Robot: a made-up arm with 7 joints.
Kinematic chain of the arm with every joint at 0, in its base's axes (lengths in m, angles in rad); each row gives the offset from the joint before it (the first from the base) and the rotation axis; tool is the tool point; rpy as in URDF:
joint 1: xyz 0 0 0.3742 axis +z
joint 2: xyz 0 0 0 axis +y
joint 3: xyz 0 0 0.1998 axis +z
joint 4: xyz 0.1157 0 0 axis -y
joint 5: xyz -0.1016 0 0.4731 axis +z
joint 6: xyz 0 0 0 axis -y
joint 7: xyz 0.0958 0 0 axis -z
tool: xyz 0 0 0 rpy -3.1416 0 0
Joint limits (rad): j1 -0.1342..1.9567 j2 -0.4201..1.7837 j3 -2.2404..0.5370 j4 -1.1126..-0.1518 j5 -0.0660..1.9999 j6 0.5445..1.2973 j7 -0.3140..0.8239
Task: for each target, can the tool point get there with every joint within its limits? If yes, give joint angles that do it. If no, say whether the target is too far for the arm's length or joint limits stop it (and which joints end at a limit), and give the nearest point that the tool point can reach.
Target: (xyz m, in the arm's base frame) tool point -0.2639 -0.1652 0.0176
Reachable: no: joint limits stop it (at a limit: joint 1, joint 2, joint 3, joint 4, joint 6) | nearest point -0.4117 0.1965 -0.1962 | short by 0.445 m
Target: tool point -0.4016 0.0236 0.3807
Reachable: no: joint limits stop it (at a limit: joint 1, joint 3, joint 4, joint 6) | nearest point -0.5607 0.4787 0.3988 | short by 0.482 m
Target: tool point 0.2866 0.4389 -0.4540
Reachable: no: too far | nearest point 0.2400 0.3676 -0.2918 | short by 0.183 m
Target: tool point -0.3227 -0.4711 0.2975
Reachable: no: joint limits stop it (at a limit: joint 2, joint 3, joint 4, joint 5, joint 6) | nearest point -0.3850 -0.5620 0.6365 | short by 0.356 m
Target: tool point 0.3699 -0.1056 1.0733
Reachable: yes | joints 0.9407 -0.0695 -1.1598 -0.6617 0.6495 1.1902 0.3482
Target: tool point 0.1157 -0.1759 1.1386
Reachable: yes | joints 0.8807 -0.2340 -1.1697 -0.3569 1.1074 1.2249 -0.1443
